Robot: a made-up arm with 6 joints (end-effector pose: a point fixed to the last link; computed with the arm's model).
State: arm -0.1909 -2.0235 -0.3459 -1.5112 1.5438 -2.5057
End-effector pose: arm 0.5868 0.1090 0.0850 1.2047 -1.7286 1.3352
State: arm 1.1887 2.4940 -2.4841 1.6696 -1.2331 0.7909
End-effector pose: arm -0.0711 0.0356 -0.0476 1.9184 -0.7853 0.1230
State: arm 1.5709 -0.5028 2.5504 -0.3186 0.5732 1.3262
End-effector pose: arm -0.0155 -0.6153 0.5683 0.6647 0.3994 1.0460
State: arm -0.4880 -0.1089 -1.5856 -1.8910 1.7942 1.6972
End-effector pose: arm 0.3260 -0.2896 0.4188 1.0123 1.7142 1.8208
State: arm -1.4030 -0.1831 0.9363 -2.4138 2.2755 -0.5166
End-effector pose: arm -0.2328 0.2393 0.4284 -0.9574 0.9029 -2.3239
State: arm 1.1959 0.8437 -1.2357 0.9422 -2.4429 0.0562
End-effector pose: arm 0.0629 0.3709 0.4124 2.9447 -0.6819 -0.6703
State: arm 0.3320 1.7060 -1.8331 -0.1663 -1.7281 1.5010
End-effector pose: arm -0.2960 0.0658 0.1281 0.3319 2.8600 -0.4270
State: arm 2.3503 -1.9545 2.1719 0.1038 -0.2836 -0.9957
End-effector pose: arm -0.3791 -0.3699 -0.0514 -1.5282 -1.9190 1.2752
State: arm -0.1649 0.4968 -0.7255 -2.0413 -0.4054 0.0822
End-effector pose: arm -0.2009 -0.1616 0.1947 0.7869 -2.3551 0.2170
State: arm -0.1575 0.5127 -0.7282 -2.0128 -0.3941 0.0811
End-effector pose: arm -0.2066 -0.1655 0.1973 0.7648 -2.3525 0.2456
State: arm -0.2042 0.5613 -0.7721 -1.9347 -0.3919 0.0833
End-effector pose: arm -0.2045 -0.1984 0.2052 0.8032 -2.3143 0.3525
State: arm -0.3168 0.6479 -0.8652 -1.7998 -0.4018 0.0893
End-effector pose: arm -0.1829 -0.2625 0.2218 0.8953 -2.2418 0.5570
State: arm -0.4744 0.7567 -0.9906 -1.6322 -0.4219 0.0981
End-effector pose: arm -0.1344 -0.3359 0.2478 0.9939 -2.1643 0.8266
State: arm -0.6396 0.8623 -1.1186 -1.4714 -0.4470 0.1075
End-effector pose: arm -0.0708 -0.3925 0.2775 1.0655 -2.1159 1.0932
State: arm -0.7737 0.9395 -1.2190 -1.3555 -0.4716 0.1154
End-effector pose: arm -0.0145 -0.4229 0.3011 1.1128 -2.1025 1.2882
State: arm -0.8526 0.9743 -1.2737 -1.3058 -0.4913 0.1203
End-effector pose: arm 0.0215 -0.4328 0.3130 1.1544 -2.1013 1.3812
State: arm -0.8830 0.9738 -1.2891 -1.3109 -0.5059 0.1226
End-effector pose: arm 0.0393 -0.4313 0.3151 1.1984 -2.0942 1.3934
